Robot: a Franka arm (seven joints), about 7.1 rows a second.
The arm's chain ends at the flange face. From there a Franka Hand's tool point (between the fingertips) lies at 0.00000 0.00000 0.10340 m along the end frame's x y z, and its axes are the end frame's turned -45 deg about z.
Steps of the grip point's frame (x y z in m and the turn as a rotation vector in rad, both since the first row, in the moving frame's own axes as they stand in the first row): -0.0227 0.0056 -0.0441 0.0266 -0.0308 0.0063; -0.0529 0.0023 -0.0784 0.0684 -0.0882 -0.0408; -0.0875 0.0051 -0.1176 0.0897 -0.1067 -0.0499; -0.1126 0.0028 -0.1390 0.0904 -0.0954 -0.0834; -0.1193 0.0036 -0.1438 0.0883 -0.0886 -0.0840; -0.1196 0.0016 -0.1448 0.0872 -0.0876 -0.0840; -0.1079 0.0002 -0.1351 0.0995 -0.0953 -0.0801; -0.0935 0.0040 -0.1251 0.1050 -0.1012 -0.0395; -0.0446 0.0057 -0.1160 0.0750 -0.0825 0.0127; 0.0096 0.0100 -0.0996 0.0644 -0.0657 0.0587
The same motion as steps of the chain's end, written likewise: -0.0079 0.0197 -0.0440 -0.0030 -0.0406 0.0063; -0.0244 0.0374 -0.0778 -0.0140 -0.1107 -0.0408; -0.0440 0.0639 -0.1166 -0.0120 -0.1389 -0.0499; -0.0641 0.0807 -0.1381 -0.0035 -0.1314 -0.0834; -0.0689 0.0863 -0.1430 -0.0002 -0.1251 -0.0840; -0.0707 0.0851 -0.1440 -0.0003 -0.1236 -0.0840; -0.0620 0.0762 -0.1341 0.0030 -0.1377 -0.0801; -0.0483 0.0689 -0.1240 0.0027 -0.1458 -0.0395; -0.0160 0.0351 -0.1154 -0.0053 -0.1114 0.0127; 0.0234 0.0005 -0.0992 -0.0009 -0.0920 0.0587
